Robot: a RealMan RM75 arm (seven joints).
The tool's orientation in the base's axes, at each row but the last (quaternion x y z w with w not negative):
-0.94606 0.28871 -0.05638 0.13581
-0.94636 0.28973 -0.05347 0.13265
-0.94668 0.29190 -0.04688 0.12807
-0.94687 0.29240 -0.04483 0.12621
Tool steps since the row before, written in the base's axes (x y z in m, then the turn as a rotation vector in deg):
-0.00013 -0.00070 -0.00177 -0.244 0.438 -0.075
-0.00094 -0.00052 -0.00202 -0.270 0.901 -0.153
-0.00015 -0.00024 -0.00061 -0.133 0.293 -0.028
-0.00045 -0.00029 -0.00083 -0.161 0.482 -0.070
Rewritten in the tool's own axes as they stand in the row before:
0.00024 0.00114 0.00151 -0.450 -0.198 0.125
-0.00053 0.00149 0.00166 -0.734 -0.531 0.297
0.00000 0.00044 0.00051 -0.276 -0.154 0.068
-0.00022 0.00070 0.00067 -0.406 -0.278 0.145

